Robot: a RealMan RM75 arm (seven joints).
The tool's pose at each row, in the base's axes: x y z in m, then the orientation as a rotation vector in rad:
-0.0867 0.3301 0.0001 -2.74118 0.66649 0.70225
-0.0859 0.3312 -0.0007 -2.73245 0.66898 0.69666
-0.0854 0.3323 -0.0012 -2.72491 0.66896 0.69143
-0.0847 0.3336 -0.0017 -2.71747 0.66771 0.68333
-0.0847 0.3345 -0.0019 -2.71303 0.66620 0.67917
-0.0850 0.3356 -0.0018 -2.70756 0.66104 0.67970
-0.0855 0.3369 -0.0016 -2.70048 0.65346 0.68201
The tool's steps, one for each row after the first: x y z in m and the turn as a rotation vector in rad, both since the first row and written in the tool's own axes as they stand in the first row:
0.0006 -0.0013 0.0007 0.00979 0.00045 0.00051
0.0009 -0.0024 0.0013 0.01847 0.00081 -0.00060
0.0012 -0.0038 0.0019 0.02815 0.00277 -0.00293
0.0009 -0.0046 0.0024 0.03370 0.00345 -0.00477
0.0002 -0.0054 0.0028 0.03861 0.00049 -0.00858
-0.0007 -0.0063 0.0032 0.04439 -0.00444 -0.01394

